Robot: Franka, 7 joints.
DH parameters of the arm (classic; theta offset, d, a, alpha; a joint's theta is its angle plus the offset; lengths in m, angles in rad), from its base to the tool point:
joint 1: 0 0.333 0 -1.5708
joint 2: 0 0 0 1.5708
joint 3: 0 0.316 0.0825 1.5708
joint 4: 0 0 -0.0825 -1.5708
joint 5: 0 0.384 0 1.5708
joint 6: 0 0 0.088 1.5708
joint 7: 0 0.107 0 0
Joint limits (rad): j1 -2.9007..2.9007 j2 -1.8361..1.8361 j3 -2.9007..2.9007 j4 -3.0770..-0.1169 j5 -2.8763..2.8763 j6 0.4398..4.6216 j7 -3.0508..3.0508
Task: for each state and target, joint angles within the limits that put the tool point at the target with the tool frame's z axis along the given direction. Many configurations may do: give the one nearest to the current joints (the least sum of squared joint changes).
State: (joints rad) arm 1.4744 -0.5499 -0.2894 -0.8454 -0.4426 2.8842 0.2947
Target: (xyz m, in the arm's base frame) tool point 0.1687 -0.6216 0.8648 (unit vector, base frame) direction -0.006 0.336 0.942
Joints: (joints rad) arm 1.8270 -1.2723 -0.0038 -0.5393 -0.0863 2.0733 0.2947
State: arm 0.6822 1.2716 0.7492 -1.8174 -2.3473 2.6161 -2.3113
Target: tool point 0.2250 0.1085 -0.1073 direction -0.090 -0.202 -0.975
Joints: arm 0.2211 1.1204 0.0053 -2.2700 -2.1209 2.9268 -2.3113
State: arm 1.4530 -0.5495 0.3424 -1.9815 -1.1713 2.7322 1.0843
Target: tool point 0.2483 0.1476 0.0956 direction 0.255 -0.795 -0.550
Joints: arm 0.9498 0.3447 -0.2502 -2.7370 -1.0961 2.1995 1.0843
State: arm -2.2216 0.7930 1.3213 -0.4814 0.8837 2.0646 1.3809
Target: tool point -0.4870 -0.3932 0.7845 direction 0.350 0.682 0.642
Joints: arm -2.5949 1.1814 2.0085 -0.3169 1.4568 1.2187 1.3809
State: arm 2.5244 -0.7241 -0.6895 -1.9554 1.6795 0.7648 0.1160
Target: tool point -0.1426 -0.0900 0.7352 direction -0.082 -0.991 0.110
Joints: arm 2.5435 -1.3380 0.0722 -2.5773 1.9220 1.1657 0.1160
